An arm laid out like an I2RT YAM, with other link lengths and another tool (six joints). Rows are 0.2 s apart.
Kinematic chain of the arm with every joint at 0, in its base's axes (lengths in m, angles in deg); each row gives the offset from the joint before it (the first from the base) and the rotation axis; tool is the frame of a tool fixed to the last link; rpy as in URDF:
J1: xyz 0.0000 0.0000 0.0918 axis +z
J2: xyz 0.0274 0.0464 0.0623 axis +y
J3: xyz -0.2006 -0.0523 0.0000 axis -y
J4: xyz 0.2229 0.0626 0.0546 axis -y
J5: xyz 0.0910 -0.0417 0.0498 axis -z
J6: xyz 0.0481 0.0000 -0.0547 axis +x
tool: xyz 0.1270 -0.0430 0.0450 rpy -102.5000 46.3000 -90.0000
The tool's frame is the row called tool.
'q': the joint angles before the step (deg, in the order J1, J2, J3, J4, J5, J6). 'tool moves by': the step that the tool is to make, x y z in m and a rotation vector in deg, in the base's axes. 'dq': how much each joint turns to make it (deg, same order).
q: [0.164 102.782 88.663 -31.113 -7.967 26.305]
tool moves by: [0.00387 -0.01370 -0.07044 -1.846 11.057 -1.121]
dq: [-1.049 13.398 8.327 -6.120 1.530 -1.159]
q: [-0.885 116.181 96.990 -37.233 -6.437 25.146]
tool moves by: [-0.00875 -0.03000 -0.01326 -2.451 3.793 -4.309]
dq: [-2.252 2.973 2.910 -3.609 3.278 0.394]
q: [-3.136 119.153 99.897 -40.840 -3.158 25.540]
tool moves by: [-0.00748 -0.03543 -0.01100 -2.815 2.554 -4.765]
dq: [-2.841 2.843 2.101 -1.574 3.563 0.241]
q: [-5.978 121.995 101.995 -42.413 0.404 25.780]
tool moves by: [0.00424 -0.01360 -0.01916 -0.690 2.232 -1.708]
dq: [-1.092 5.683 4.723 -1.181 1.115 0.132]
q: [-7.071 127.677 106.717 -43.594 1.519 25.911]
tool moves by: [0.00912 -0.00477 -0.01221 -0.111 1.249 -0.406]
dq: [-0.306 5.507 6.184 -1.902 0.284 -0.022]
